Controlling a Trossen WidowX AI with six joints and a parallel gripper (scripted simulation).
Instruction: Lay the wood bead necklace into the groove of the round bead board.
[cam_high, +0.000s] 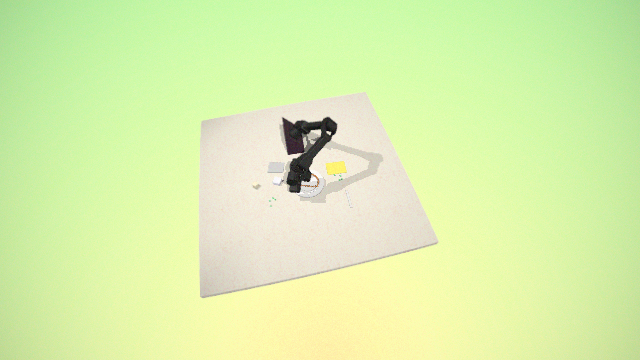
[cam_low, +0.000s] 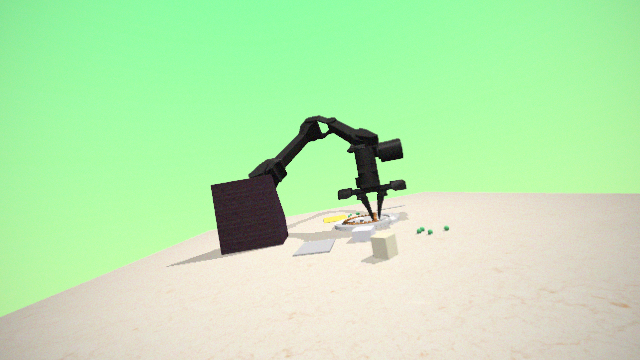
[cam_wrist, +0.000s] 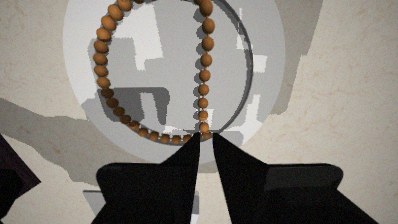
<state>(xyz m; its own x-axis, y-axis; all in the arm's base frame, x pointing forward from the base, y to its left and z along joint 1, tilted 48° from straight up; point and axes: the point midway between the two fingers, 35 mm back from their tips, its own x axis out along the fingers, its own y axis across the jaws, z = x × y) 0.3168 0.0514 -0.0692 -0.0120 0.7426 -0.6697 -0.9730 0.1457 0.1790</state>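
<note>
My gripper tip is now 2 cm past the round white bead board, 6 cm to the right of it and 1 cm above it. Round my gripper tip: cream cube: 5 cm behind, 25 cm to the right; yellow card: 10 cm behind, 25 cm to the left, 2 cm below; grey flat plate: 17 cm behind, 12 cm to the right, 2 cm below.
</note>
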